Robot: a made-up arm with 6 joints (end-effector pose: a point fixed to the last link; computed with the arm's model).
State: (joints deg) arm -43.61 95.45 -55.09 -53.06 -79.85 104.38
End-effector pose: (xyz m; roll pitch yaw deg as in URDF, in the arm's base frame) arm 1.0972 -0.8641 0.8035 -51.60 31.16 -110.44
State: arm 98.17 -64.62 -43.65 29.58 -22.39 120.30
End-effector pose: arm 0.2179 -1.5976 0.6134 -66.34 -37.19 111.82
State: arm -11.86 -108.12 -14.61 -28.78 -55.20 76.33
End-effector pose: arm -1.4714 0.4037 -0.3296 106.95 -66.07 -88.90
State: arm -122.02 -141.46 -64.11 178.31 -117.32 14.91
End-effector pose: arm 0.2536 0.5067 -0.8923 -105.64 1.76 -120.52
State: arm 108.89 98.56 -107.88 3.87 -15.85 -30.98
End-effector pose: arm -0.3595 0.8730 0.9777 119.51 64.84 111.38
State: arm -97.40 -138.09 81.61 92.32 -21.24 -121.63
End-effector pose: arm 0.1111 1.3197 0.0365 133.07 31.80 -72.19
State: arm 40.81 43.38 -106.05 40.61 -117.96 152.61
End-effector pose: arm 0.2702 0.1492 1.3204 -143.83 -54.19 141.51
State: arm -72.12 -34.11 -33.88 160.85 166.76 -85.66
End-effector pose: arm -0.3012 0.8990 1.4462 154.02 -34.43 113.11
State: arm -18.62 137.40 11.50 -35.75 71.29 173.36
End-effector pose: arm 0.8540 -0.4072 -0.9909 -107.40 -42.20 29.71
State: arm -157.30 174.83 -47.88 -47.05 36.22 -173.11
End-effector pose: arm -0.6341 -0.1854 -1.1238 164.93 -53.77 -24.34
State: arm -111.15 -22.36 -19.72 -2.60 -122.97 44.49
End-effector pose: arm 0.3125 0.7051 1.6997 52.22 -74.92 -119.56
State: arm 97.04 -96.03 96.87 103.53 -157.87 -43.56
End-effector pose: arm 0.1758 -1.0745 0.7483 135.75 -68.05 -161.46
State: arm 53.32 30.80 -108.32 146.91 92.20 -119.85
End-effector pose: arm -0.1016 0.0763 1.3127 100.75 -55.66 -21.95
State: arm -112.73 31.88 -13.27 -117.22 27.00 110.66
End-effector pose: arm -0.4063 -0.7419 2.0538 -157.27 65.60 -10.50
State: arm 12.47 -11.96 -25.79 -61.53 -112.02 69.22
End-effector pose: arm -0.5596 0.0255 1.8588 61.58 -34.54 -69.16
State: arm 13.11 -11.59 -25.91 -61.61 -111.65 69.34
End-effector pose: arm -0.5525 0.0217 1.8623 61.00 -34.18 -68.13
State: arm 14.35 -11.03 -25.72 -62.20 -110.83 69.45
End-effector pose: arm -0.5393 0.0152 1.8708 59.72 -33.07 -66.27
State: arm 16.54 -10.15 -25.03 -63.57 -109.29 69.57
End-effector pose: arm -0.5156 0.0053 1.8873 57.35 -30.80 -63.20
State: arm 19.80 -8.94 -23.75 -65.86 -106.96 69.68
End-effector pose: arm -0.4796 -0.0059 1.9122 53.96 -27.18 -59.07
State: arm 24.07 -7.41 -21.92 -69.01 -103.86 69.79
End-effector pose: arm -0.4308 -0.0138 1.9440 49.83 -22.28 -54.34
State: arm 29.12 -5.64 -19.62 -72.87 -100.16 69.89
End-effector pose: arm -0.3714 -0.0129 1.9795 45.27 -16.45 -49.64
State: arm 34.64 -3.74 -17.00 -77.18 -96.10 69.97
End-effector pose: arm -0.3063 0.0009 2.0147 40.57 -10.22 -45.49
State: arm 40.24 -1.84 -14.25 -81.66 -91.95 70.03
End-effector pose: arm -0.2422 0.0290 2.0458 35.93 -4.18 -42.28
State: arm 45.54 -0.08 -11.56 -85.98 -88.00 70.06
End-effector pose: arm -0.1860 0.0679 2.0700 31.55 1.15 -40.12
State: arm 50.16 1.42 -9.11 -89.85 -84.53 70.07
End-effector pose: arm -0.1418 0.1112 2.0868 27.65 5.40 -38.96
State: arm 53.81 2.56 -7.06 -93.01 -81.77 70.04
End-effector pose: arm -0.1111 0.1511 2.0968 24.50 8.44 -38.54
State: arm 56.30 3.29 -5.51 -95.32 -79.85 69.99
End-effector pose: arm -0.0923 0.1813 2.1020 22.26 10.35 -38.62
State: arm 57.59 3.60 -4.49 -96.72 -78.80 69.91
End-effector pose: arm -0.0828 0.1982 2.1043 20.99 11.30 -38.95
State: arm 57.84 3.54 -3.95 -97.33 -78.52 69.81
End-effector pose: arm -0.0803 0.2021 2.1050 20.61 11.53 -39.41
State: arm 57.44 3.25 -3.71 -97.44 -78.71 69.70
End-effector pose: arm -0.0818 0.1977 2.1050 20.77 11.35 -39.91
